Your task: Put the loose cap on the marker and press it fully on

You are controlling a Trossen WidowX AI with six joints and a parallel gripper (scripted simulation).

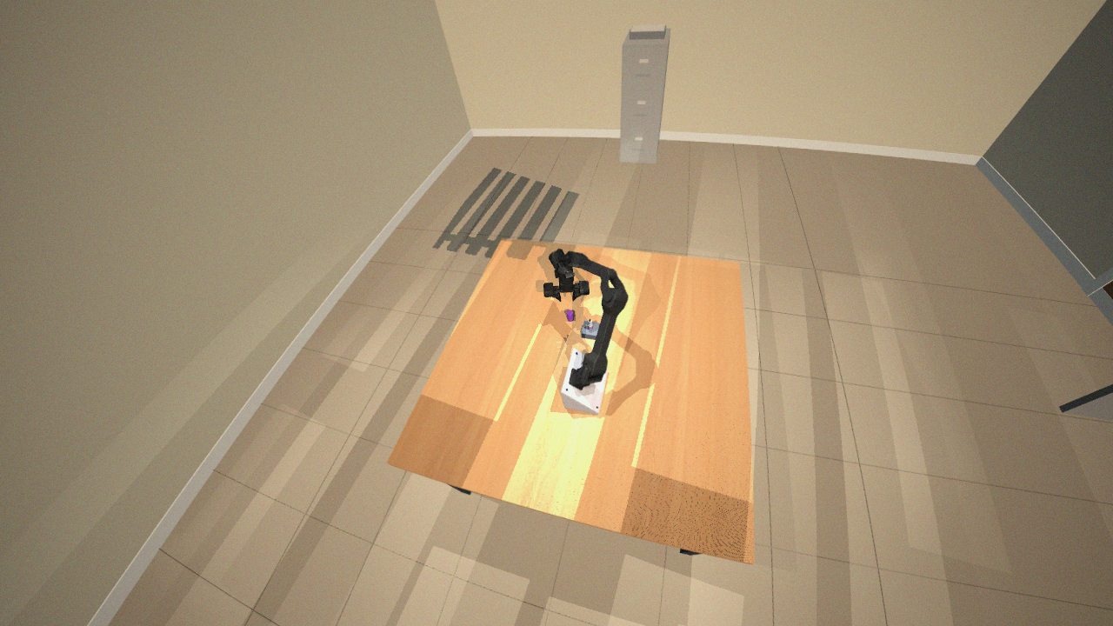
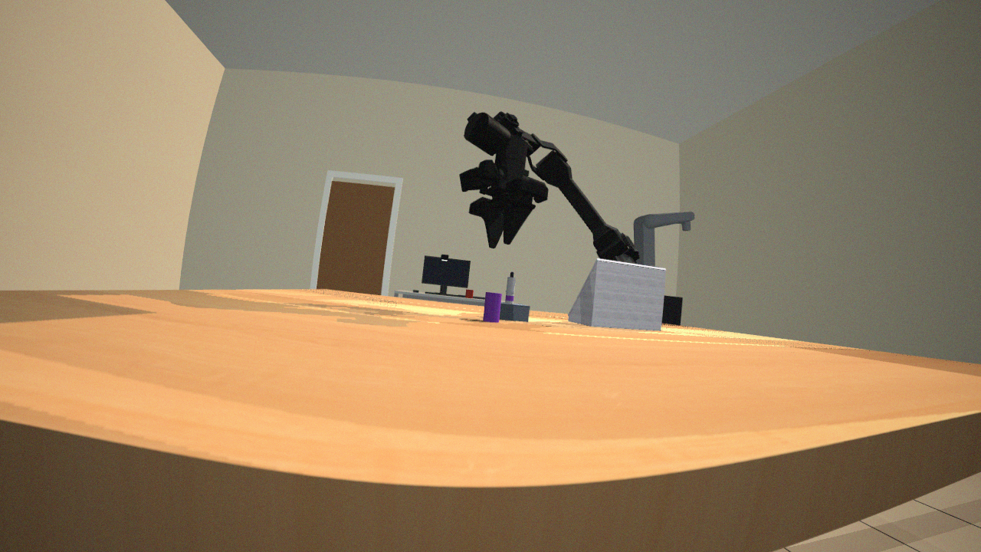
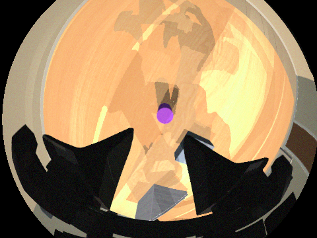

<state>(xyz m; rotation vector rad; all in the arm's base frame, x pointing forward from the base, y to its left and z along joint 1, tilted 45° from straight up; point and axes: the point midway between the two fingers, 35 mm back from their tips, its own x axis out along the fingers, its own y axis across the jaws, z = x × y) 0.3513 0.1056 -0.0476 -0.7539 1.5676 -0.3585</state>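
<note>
Now: gripper tip 10 mm to the left of the purple cap and 110 mm above it. The rest, counted from my gripper tip: grey holder block 60 mm behind, 110 mm to the right, 120 mm below.
</note>
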